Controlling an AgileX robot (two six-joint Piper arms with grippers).
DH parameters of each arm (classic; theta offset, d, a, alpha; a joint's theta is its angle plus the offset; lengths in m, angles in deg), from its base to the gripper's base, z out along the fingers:
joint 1: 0 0.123 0 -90
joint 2: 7.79 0 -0.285 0
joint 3: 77.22 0 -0.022 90
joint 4: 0 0.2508 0 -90
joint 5: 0 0 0.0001 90
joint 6: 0 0.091 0 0
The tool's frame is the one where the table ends.
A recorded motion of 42 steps. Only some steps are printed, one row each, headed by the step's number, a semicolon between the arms.
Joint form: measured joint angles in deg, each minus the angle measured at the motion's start. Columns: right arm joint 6, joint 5, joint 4, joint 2, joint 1, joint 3; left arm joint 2, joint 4, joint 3, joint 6, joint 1, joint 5.
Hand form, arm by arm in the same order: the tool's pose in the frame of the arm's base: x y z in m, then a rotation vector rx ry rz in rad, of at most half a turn. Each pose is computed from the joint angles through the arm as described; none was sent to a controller.
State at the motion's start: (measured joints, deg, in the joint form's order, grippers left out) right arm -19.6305 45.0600 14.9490 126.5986 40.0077 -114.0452; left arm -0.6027 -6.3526 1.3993 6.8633 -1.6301 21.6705
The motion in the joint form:
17: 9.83 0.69 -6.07 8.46 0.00 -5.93; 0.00 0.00 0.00 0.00 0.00 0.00
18: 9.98 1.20 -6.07 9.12 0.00 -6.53; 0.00 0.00 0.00 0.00 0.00 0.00
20: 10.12 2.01 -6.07 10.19 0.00 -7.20; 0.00 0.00 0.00 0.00 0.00 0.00
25: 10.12 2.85 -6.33 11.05 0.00 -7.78; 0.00 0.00 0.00 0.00 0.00 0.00
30: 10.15 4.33 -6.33 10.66 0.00 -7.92; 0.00 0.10 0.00 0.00 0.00 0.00
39: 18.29 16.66 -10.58 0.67 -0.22 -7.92; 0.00 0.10 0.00 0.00 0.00 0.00
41: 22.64 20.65 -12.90 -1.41 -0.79 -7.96; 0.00 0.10 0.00 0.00 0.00 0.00
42: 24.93 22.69 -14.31 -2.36 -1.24 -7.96; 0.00 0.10 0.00 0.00 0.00 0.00
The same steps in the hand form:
17: 0.3988 0.3479 0.1982 -0.9978 2.3760 0.3858; 0.0524 -0.0052 0.1717 0.0704 1.8724 -0.0464
18: 0.3996 0.3487 0.1948 -0.9994 2.3864 0.3847; 0.0524 -0.0052 0.1717 0.0704 1.8724 -0.0464
20: 0.4006 0.3497 0.1878 -1.0057 2.4070 0.3806; 0.0524 -0.0052 0.1717 0.0704 1.8724 -0.0464
25: 0.4013 0.3501 0.1821 -1.0167 2.4231 0.3707; 0.0524 -0.0052 0.1717 0.0704 1.8724 -0.0464
30: 0.3995 0.3488 0.1852 -1.0257 2.4375 0.3682; 0.0524 -0.0052 0.1717 0.0715 1.8724 -0.0447
39: 0.3766 0.3216 0.2648 -0.9197 2.5256 0.3170; 0.0524 -0.0052 0.1717 0.0715 1.8724 -0.0447
41: 0.3733 0.3085 0.2797 -0.8349 2.5851 0.2724; 0.0524 -0.0052 0.1717 0.0715 1.8724 -0.0447
42: 0.3726 0.3004 0.2862 -0.7838 2.6161 0.2415; 0.0524 -0.0052 0.1717 0.0715 1.8724 -0.0447

